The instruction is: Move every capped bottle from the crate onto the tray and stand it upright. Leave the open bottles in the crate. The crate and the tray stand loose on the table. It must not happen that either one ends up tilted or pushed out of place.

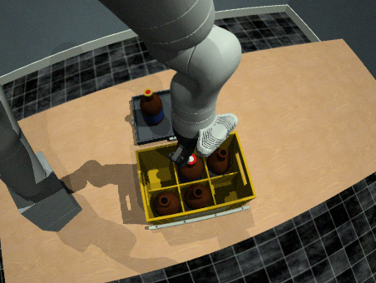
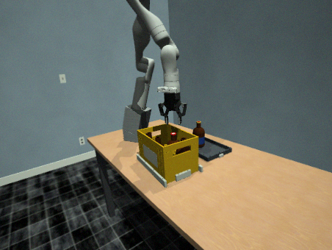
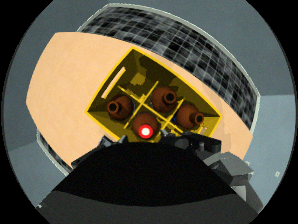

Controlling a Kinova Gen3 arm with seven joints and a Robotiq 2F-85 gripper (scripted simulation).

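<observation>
Now: hand 50 mm to the left of the yellow crate and 140 mm above it. Round my hand: dark tray: 20 mm behind, 230 mm to the left, 210 mm below.
</observation>
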